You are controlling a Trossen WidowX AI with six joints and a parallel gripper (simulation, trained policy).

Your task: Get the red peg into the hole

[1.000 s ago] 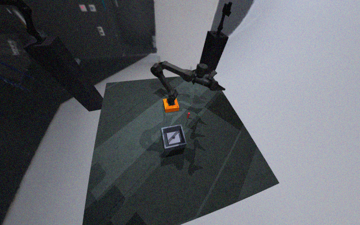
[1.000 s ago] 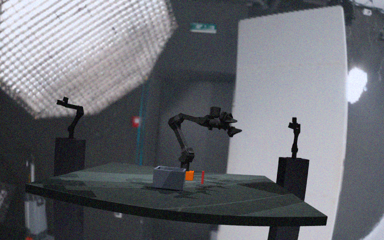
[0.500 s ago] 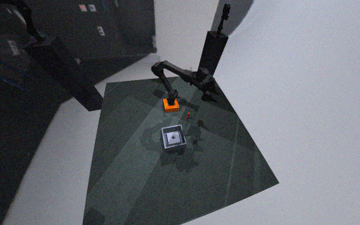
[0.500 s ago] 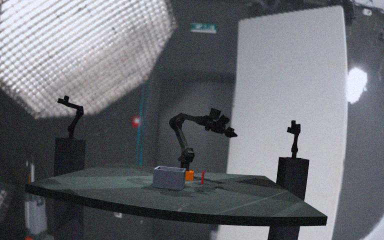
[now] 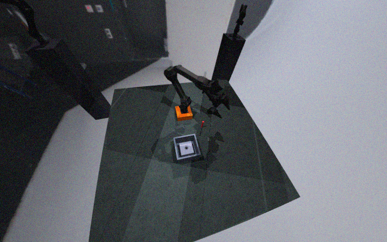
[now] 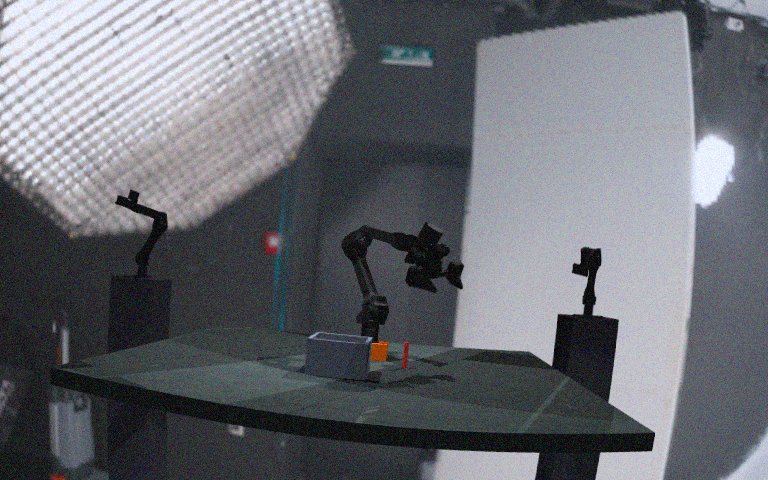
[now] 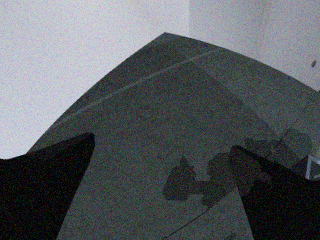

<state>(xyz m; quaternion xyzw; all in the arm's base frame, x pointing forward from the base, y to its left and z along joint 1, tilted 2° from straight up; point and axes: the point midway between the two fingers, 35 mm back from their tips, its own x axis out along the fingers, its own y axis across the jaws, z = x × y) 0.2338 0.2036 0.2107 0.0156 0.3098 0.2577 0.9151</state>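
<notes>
Now: the red peg 8 cm behind my gripper tip, 11 cm to the right of it and 21 cm below it. Also, from my gripper tip: grey box (9 cm ahead, 29 cm to the right, 23 cm below).
</notes>
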